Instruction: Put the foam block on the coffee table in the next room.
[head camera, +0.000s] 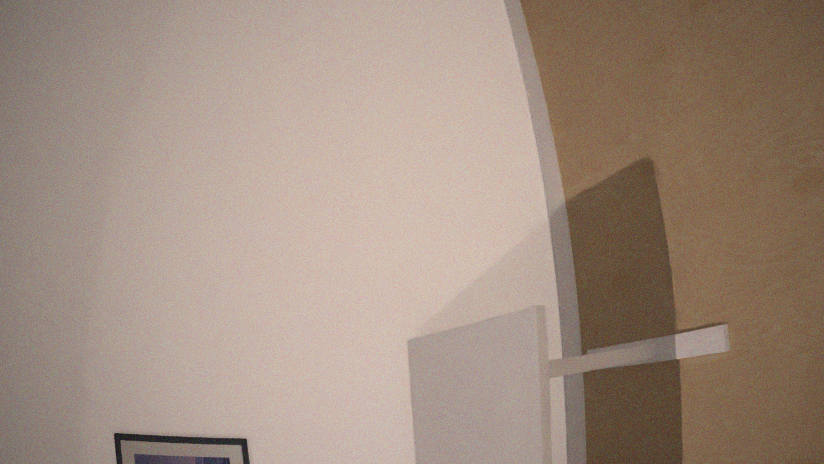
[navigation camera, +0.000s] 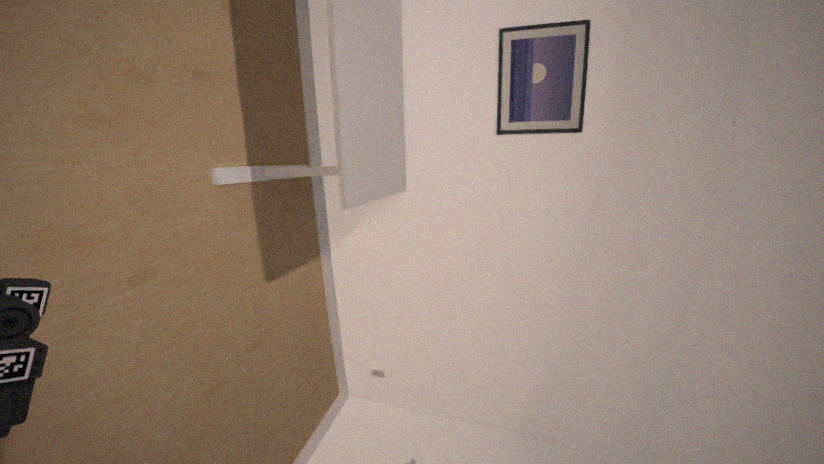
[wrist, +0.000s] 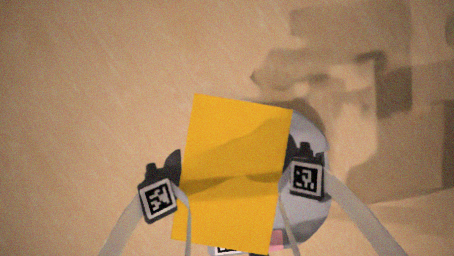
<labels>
yellow foam block: wrist 235, 150; not seen in the head camera view (out of frame); not seen in the navigation camera view (out of frame)
same spot on white table: (head camera: 485, 385) = (navigation camera: 370, 166)
</labels>
